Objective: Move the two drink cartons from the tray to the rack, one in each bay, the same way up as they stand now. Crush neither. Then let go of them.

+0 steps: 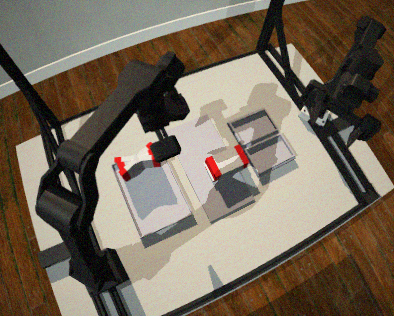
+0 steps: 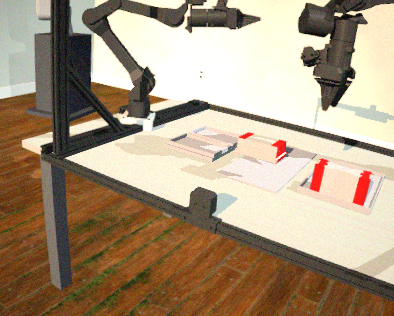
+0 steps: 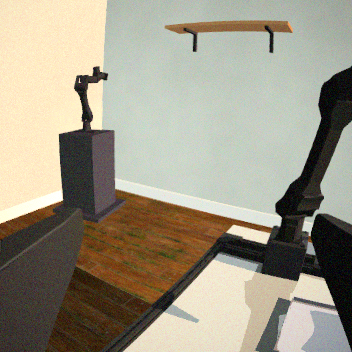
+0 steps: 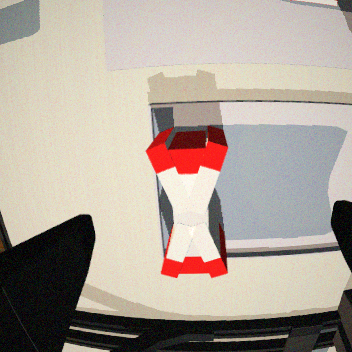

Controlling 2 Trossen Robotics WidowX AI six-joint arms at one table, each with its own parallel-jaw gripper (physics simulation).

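Frame: origin at the left arm's base, x up, y left, z back, level; millimetres.
Seen in the pictures: left gripper, between the fingertips: [image 1: 330, 135] [image 2: 259, 18] [image 3: 202, 224]; right gripper, between the fingertips: [image 1: 155, 136] [image 2: 328, 109] [image 4: 216, 221]; left arm's base, origin of its link: [image 2: 138, 115]; right arm's base, origin of its link: [image 1: 98, 272] [image 3: 288, 235].
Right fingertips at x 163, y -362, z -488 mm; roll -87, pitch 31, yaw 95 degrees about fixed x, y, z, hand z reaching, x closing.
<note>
Offsets run from my right fingertips to a thing's middle. "spot": to the spot under its first point. Level surfaces: height alone.
One white carton with red ends @[dx -159, dy -51, dz -48 mm] [image 1: 136, 160] [image 2: 333, 179] [image 4: 190, 206] sits at the back edge of the grey tray @[dx -191, dy +24, dz -92 mm] [image 1: 174, 229] [image 2: 321, 195] [image 4: 279, 115]. Its white middle looks pinched in like an hourglass. My right gripper [image 1: 165, 148] [image 2: 327, 105] [image 4: 216, 221] hangs high above it, open and empty. The other carton @[spot: dx -148, dy +184, dz +100 mm] [image 1: 227, 163] [image 2: 261, 147] lies on its side on the flat grey mat @[dx -195 mm] [image 1: 196, 141] [image 2: 265, 175], right beside the two-bay rack @[dx -189, dy +237, dz +258 mm] [image 1: 261, 138] [image 2: 196, 150]. Both bays are empty. My left gripper [image 2: 255, 19] [image 3: 202, 224] is open, held high and level, far from the cartons.
A black frame rims the table, with upright posts @[spot: dx -40, dy +103, dz +589 mm] [image 1: 277, 37] [image 2: 59, 75] at its corners. A small dark block [image 2: 202, 204] sits on one table edge. The right arm's long links [image 1: 117, 103] reach over the tray side.
</note>
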